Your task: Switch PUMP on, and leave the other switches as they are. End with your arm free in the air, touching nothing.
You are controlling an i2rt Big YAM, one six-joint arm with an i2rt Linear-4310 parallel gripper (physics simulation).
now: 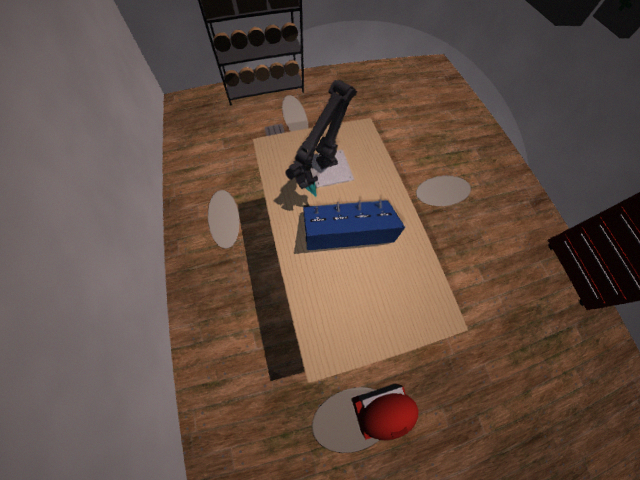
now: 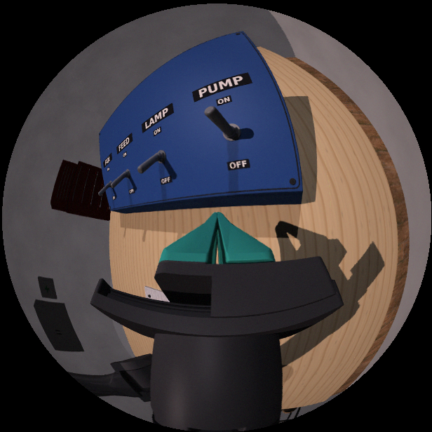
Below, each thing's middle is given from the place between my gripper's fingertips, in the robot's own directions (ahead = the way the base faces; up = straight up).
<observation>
Right now my hand is 210 mm short of the blue switch box (image 1: pixel 371 224), 120 mm to the right of it and 20 mm above it.
</observation>
